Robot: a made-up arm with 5 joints. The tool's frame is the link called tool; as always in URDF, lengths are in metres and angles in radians.
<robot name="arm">
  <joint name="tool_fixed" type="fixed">
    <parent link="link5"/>
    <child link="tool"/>
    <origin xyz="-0.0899 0.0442 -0.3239" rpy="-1.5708 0 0"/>
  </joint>
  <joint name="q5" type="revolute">
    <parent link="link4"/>
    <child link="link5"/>
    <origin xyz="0.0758 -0.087 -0.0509" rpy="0 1.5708 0"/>
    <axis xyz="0 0 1"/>
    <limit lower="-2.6" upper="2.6"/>
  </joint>
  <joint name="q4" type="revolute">
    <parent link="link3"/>
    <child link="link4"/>
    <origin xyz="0.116 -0.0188 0.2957" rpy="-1.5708 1.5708 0"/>
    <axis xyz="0 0 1"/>
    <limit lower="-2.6" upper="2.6"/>
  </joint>
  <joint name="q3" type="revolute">
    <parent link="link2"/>
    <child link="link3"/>
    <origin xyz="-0.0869 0.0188 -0.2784" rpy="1.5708 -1.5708 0"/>
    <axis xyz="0 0 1"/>
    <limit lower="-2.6" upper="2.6"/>
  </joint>
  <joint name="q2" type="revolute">
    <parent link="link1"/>
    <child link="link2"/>
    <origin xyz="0.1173 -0.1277 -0.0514" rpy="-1.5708 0 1.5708"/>
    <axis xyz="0 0 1"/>
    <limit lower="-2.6" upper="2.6"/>
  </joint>
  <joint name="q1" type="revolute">
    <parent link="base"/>
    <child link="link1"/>
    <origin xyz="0 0 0.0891" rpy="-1.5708 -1.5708 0"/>
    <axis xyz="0 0 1"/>
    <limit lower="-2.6" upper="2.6"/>
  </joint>
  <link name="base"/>
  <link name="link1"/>
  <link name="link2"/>
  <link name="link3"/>
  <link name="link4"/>
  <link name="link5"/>
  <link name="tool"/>
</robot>
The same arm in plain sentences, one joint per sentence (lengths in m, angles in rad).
The arm has five revolute joints in a row. What follows holds with every joint at zero, and every direction is one of the base frame's. The first joint lies 0.0891 m along +z from the base frame's origin and turns about +y, from -2.6000 to 2.6000 rad. The second joint lies 0.1277 m along -x and 0.0514 m along -y and 0.1173 m along +z from the first joint and turns about -z, from -2.6000 to 2.6000 rad. The third joint lies 0.0869 m along -x and 0.0188 m along -y and 0.2784 m along +z from the second joint and turns about +y, from -2.6000 to 2.6000 rad. The fourth joint lies 0.0188 m along +x and 0.2957 m along +y and 0.1160 m along -z from the third joint and turns about -x, from -2.6000 to 2.6000 rad. The fifth joint lies 0.0509 m along +x and 0.0758 m along -y and 0.0870 m along -z from the fourth joint and turns about -y, from -2.6000 to 2.6000 rad. The tool frame, which is the frame that the pose is given for, lies 0.0899 m along -x and 0.3239 m along +y and 0.0442 m along +z from the fifth joint; its axes are the base frame's turned by roll 0.0000, pitch 0.0000 and yaw 0.0000 rad (as in URDF: about the fixed x, then y, then z).
